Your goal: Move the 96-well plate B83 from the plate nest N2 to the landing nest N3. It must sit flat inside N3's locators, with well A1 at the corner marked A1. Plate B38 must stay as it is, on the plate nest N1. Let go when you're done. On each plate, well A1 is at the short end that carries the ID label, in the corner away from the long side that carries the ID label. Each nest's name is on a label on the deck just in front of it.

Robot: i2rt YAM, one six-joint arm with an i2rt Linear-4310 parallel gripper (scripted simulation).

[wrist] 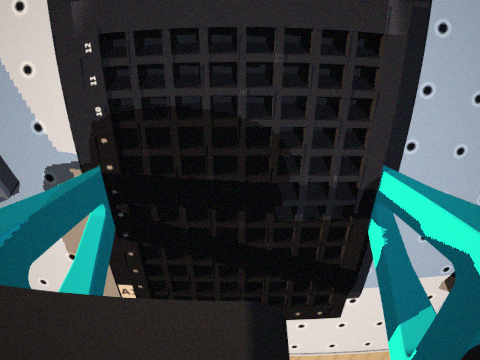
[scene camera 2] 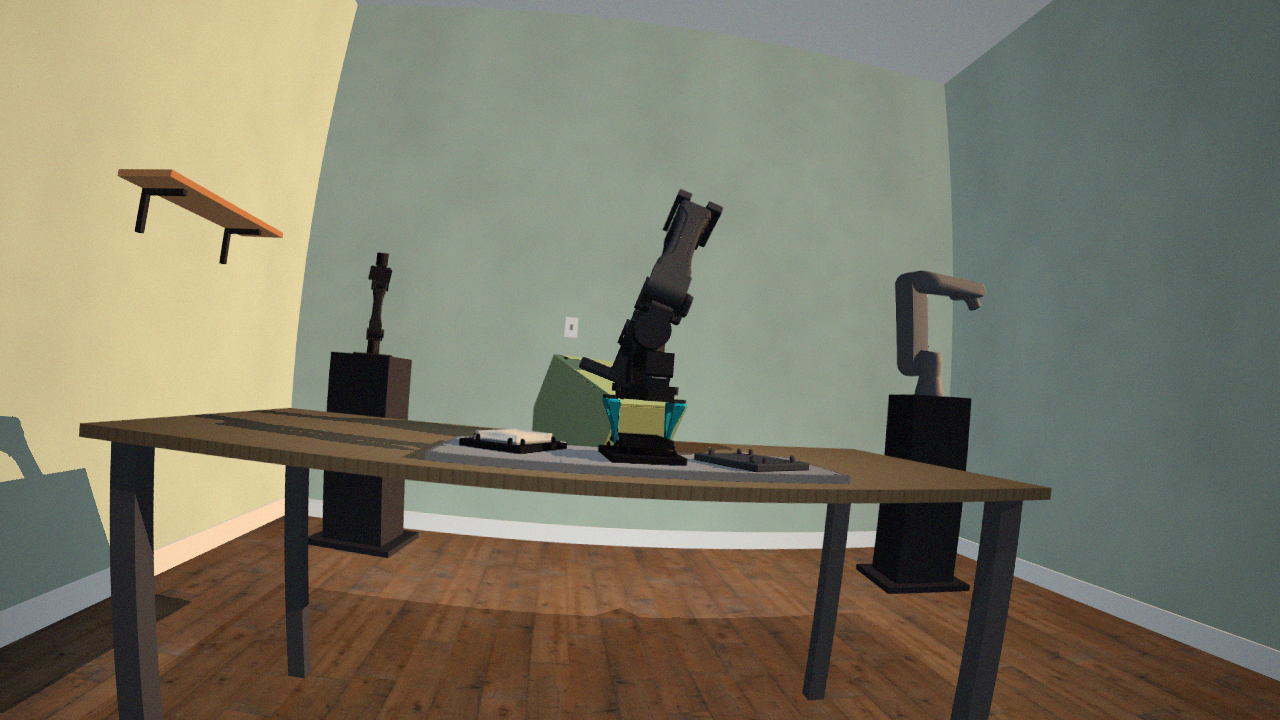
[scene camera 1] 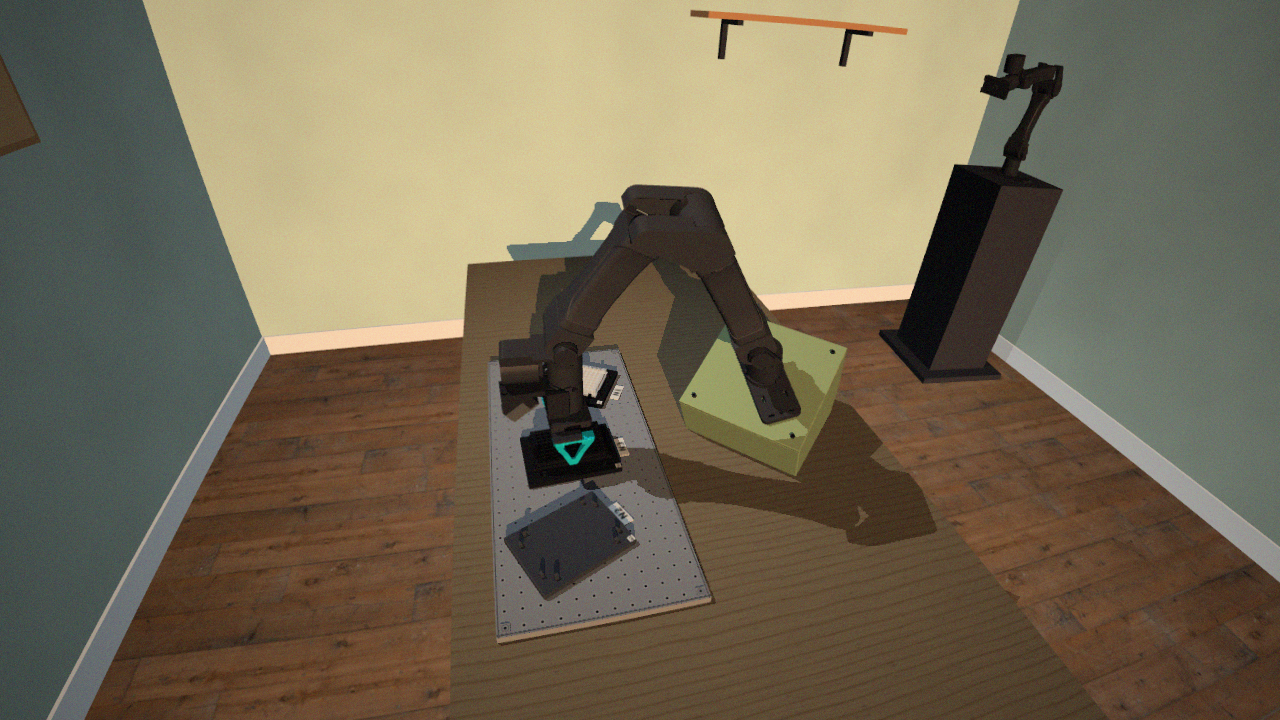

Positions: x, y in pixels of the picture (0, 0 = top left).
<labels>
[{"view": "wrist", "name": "gripper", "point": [241, 178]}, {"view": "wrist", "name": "black 96-well plate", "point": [271, 238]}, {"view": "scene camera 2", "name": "gripper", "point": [640, 444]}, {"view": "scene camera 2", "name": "white plate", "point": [530, 437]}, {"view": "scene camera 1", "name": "gripper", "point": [568, 447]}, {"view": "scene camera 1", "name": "black 96-well plate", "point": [545, 457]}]
</labels>
